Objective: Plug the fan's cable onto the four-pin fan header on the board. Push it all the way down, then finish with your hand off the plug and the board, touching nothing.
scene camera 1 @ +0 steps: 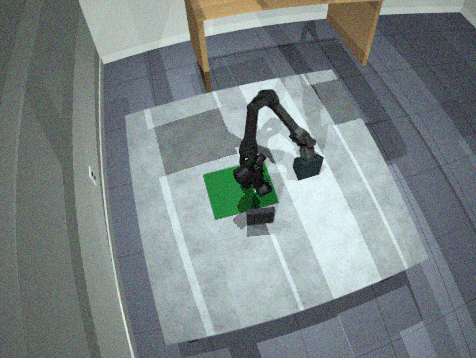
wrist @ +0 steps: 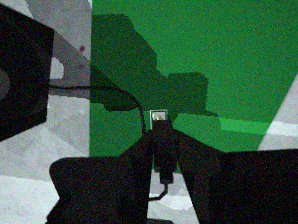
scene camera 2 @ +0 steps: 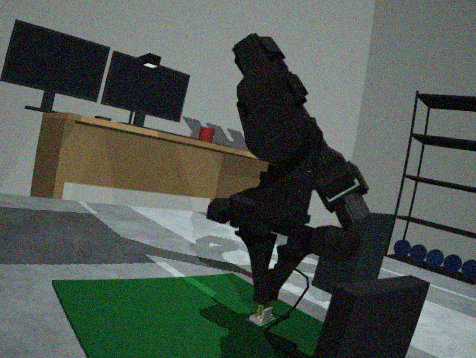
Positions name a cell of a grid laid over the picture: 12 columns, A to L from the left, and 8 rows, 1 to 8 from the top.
Labels:
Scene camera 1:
green board: F5
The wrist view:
gripper: G5
dark fan plug: G6
green board: I3
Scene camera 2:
gripper: G7
green board: E7

